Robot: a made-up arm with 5 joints. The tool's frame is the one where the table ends. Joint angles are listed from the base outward.
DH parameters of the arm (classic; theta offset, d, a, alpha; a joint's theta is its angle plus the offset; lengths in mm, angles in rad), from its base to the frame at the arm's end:
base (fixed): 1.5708 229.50 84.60 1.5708
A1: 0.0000 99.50 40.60 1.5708
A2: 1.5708 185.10 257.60 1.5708
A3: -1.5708 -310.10 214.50 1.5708
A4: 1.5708 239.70 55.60 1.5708
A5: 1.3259 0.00 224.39 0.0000
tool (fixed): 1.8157 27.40 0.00 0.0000
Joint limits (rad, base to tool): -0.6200..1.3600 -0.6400..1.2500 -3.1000..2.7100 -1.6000..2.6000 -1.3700..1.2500
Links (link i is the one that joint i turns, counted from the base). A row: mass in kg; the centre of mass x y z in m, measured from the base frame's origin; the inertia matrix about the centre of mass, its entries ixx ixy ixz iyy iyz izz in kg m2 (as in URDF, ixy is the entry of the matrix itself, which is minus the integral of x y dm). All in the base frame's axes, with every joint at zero. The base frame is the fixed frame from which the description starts. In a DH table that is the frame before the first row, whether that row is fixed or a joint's. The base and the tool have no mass.
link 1: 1.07; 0.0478 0.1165 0.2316; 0.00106 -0.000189 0 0.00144 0 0.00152
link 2: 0.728; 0.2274 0.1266 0.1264; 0.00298 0 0.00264 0.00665 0 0.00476
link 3: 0.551; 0.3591 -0.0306 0.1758; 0.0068 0 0 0.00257 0.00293 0.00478
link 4: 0.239; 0.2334 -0.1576 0.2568; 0.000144 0.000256 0 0.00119 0 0.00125
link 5: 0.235; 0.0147 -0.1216 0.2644; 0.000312 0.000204 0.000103 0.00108 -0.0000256 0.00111
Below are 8 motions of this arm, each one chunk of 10 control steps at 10 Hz.
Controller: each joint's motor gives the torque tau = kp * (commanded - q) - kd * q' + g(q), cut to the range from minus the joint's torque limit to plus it. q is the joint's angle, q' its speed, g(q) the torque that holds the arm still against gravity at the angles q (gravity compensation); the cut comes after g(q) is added. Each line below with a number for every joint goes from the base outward.
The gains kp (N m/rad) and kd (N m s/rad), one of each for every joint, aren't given. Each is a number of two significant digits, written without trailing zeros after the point. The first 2 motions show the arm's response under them.
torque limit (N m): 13 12 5.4 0.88 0.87
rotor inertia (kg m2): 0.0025 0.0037 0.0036 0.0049 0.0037
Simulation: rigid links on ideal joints. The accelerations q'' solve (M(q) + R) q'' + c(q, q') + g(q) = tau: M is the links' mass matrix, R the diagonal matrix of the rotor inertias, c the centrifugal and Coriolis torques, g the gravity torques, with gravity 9.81 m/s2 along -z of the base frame. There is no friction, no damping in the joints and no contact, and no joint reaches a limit. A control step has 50 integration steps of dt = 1/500 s. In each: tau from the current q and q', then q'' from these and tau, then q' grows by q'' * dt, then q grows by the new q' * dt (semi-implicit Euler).
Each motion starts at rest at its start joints. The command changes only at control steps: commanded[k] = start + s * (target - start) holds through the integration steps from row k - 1 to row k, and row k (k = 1, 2, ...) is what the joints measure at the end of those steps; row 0 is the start. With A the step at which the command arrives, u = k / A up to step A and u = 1 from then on. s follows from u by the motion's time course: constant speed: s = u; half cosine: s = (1 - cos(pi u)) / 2; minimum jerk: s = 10 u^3 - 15 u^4 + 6 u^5; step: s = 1 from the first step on.
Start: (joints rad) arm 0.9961 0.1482 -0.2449 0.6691 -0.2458
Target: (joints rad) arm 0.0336 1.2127 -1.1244 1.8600 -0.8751
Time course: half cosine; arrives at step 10
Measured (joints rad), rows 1 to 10:
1: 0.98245 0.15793 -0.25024 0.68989 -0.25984
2: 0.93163 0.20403 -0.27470 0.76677 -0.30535
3: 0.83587 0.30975 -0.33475 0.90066 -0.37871
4: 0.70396 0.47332 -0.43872 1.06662 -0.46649
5: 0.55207 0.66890 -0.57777 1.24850 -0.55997
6: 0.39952 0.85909 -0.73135 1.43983 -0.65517
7: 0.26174 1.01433 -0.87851 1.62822 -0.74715
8: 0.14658 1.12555 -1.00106 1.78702 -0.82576
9: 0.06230 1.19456 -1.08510 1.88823 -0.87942
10: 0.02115 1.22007 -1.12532 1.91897 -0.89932
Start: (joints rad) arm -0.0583 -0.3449 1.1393 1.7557 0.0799
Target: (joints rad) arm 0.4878 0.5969 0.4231 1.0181 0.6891
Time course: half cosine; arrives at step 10
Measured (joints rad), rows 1 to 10:
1: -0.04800 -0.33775 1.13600 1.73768 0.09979
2: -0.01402 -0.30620 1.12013 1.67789 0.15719
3: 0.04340 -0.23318 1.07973 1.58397 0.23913
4: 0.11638 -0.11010 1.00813 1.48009 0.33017
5: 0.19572 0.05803 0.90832 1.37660 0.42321
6: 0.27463 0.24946 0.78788 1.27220 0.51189
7: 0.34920 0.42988 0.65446 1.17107 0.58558
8: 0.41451 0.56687 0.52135 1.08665 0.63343
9: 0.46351 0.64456 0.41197 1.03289 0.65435
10: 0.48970 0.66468 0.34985 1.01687 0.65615
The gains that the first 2 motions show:
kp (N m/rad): 12 13 5.4 1.5 2.2
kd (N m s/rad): 0.87 0.78 0.56 0.058 0.096
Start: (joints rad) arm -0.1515 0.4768 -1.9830 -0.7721 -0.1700
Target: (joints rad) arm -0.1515 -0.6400 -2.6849 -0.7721 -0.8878
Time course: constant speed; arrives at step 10
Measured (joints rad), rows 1 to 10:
1: -0.15824 0.42000 -1.98499 -0.80274 -0.24395
2: -0.16744 0.30377 -2.01760 -0.82349 -0.34041
3: -0.17586 0.17453 -2.09678 -0.81146 -0.40168
4: -0.18176 0.05170 -2.20530 -0.79314 -0.44908
5: -0.18328 -0.06596 -2.31302 -0.78337 -0.50760
6: -0.17875 -0.18011 -2.40269 -0.77920 -0.57975
7: -0.16924 -0.29193 -2.47372 -0.77723 -0.65927
8: -0.15973 -0.40370 -2.53518 -0.77649 -0.73952
9: -0.15440 -0.51545 -2.59731 -0.77669 -0.81539
10: -0.15354 -0.62589 -2.66432 -0.77840 -0.88624

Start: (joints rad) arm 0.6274 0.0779 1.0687 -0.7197 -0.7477
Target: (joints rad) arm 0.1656 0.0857 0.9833 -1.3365 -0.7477
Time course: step
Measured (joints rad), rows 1 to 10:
1: 0.39488 0.06468 1.08184 -1.14120 -0.73803
2: 0.14710 0.07715 1.07236 -1.57236 -0.81339
3: 0.10457 0.11770 1.00631 -1.45966 -0.76910
4: 0.12868 0.13702 0.93630 -1.25965 -0.71111
5: 0.14694 0.12619 0.90087 -1.24328 -0.70682
6: 0.15529 0.10532 0.91325 -1.32975 -0.72365
7: 0.16403 0.08891 0.95324 -1.37837 -0.74460
8: 0.17259 0.07834 0.99172 -1.36166 -0.75946
9: 0.17494 0.07089 1.01243 -1.33137 -0.76359
10: 0.17168 0.06748 1.01399 -1.32166 -0.75991

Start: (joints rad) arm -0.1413 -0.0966 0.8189 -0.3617 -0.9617
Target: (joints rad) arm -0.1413 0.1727 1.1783 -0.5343 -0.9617
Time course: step
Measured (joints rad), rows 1 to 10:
1: -0.14663 0.00623 0.96957 -0.36027 -0.93198
2: -0.15550 0.15000 1.14341 -0.53318 -0.98193
3: -0.14692 0.23773 1.22942 -0.70791 -0.99829
4: -0.12605 0.26470 1.24151 -0.71405 -0.96961
5: -0.12139 0.24172 1.21797 -0.59173 -0.95386
6: -0.13679 0.19053 1.18561 -0.48325 -0.95878
7: -0.15065 0.14525 1.16216 -0.46321 -0.96357
8: -0.15091 0.12879 1.16044 -0.50061 -0.96309
9: -0.14377 0.13977 1.17482 -0.54014 -0.96399
10: -0.13762 0.16259 1.18910 -0.55692 -0.96615

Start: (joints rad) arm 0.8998 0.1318 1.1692 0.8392 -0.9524
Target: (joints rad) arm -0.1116 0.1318 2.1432 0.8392 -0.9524
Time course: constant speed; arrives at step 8
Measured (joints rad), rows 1 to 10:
1: 0.82636 0.12850 1.23525 0.89504 -0.96778
2: 0.69553 0.12739 1.34502 0.90956 -0.95815
3: 0.55308 0.13057 1.46539 0.85753 -0.93823
4: 0.41611 0.13209 1.58906 0.80964 -0.93651
5: 0.28929 0.12911 1.71316 0.80672 -0.94396
6: 0.16937 0.12420 1.83585 0.82864 -0.94817
7: 0.04937 0.12043 1.95809 0.84102 -0.94835
8: -0.07435 0.11856 2.08095 0.83374 -0.94745
9: -0.12693 0.13928 2.12514 0.77839 -0.93901
10: -0.13474 0.15758 2.13874 0.80020 -0.94670

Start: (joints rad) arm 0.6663 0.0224 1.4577 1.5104 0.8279
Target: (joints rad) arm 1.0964 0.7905 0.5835 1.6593 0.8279
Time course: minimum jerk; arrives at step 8
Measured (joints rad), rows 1 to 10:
1: 0.67133 0.02516 1.45247 1.51235 0.83082
2: 0.70213 0.04593 1.41934 1.52392 0.84432
3: 0.77200 0.11264 1.33559 1.54934 0.86140
4: 0.86576 0.25091 1.19955 1.58295 0.87181
5: 0.95882 0.46537 1.03301 1.61649 0.87102
6: 1.03864 0.71413 0.85464 1.64544 0.85196
7: 1.09295 0.90718 0.66655 1.66571 0.80777
8: 1.10056 0.97037 0.49819 1.67371 0.75640
9: 1.07710 0.92323 0.41850 1.67087 0.73834
10: 1.06768 0.84407 0.45165 1.66377 0.77275

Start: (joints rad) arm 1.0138 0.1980 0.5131 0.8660 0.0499
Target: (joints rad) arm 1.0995 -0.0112 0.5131 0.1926 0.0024
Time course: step
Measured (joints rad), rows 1 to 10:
1: 1.05934 0.12183 0.45363 0.37931 0.00508
2: 1.10034 0.00226 0.45530 0.00977 -0.03245
3: 1.10782 -0.06530 0.53744 0.12566 0.01671
4: 1.11073 -0.07893 0.58453 0.22253 0.01313
5: 1.10790 -0.05574 0.57864 0.18879 0.00120
6: 1.09974 -0.01983 0.54938 0.16729 0.00309
7: 1.09477 0.00625 0.51621 0.19047 0.00434
8: 1.09543 0.01351 0.49132 0.21006 0.00106
9: 1.09839 0.00670 0.48396 0.20795 -0.00014
10: 1.10026 -0.00494 0.49296 0.19749 0.00175

